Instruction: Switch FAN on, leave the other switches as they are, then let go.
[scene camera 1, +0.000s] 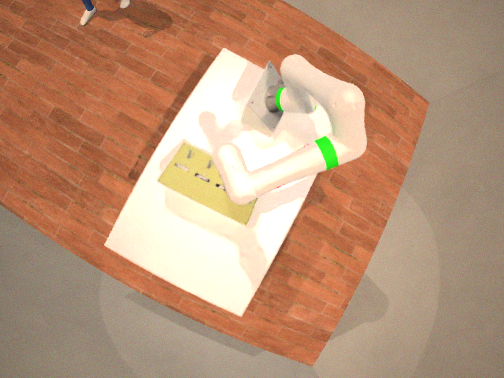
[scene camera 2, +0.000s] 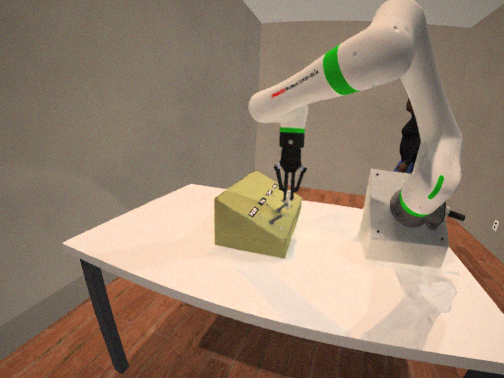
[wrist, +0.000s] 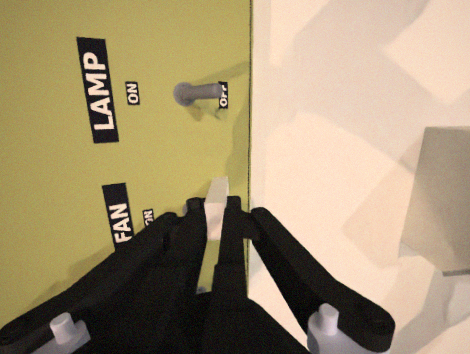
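Where they show: gripper, fingertip midpoint: (scene camera 2: 287, 208) (wrist: 221, 190); arm's base at its link origin: (scene camera 1: 273, 99) (scene camera 2: 409, 208).
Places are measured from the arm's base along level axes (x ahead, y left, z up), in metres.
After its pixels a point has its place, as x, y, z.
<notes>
The olive switch box (scene camera 1: 210, 198) @(0.625, 0.034, -0.020) (scene camera 2: 237, 227) @(0.552, 0.248, -0.092) (wrist: 45, 150) @(0.596, -0.015, -0.037) has a sloped panel with a row of labelled toggle switches. The FAN label (wrist: 117, 215) @(0.547, 0.046, -0.055) and its ON mark (wrist: 148, 218) @(0.521, 0.052, -0.066) show in the wrist view. The FAN lever is hidden behind my fingers there, so its position cannot be told. The LAMP lever (wrist: 202, 92) @(0.476, -0.075, -0.056) leans to its OFF mark (wrist: 223, 95) @(0.460, -0.078, -0.103). My gripper (scene camera 2: 288, 198) @(0.450, 0.017, -0.079) (wrist: 221, 190) @(0.450, 0.017, -0.079) is shut and empty, pointing down. Its tips are low over the OFF side of the FAN switch, near the panel's edge; contact is unclear. The arm hides it in scene camera 1.
The box stands on a white table (scene camera 1: 175, 255) @(1.011, 0.046, -0.178) (scene camera 2: 165, 250) @(0.758, 0.382, -0.178). The arm's grey base block (scene camera 1: 260, 102) @(0.087, -0.039, 0.053) (scene camera 2: 400, 245) @(0.019, 0.091, -0.108) (wrist: 440, 200) @(0.142, 0.012, -0.126) stands beyond the panel's OFF side. In scene camera 2 a person (scene camera 2: 410, 142) is partly hidden behind the arm.
</notes>
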